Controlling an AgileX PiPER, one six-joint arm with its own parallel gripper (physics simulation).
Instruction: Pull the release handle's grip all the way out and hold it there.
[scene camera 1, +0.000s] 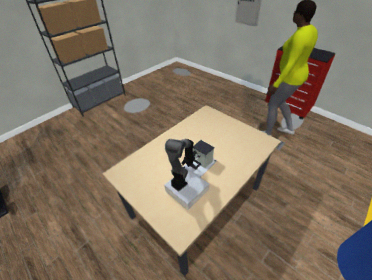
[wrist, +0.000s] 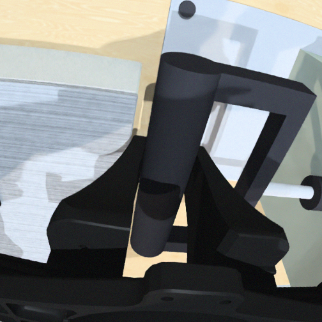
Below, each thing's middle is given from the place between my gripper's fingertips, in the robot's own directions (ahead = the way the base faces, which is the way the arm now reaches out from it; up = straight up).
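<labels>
With the pale mounting plate (wrist: 266, 43) as reference, my gripper is 110 mm short of it and 90 mm above it.
</labels>
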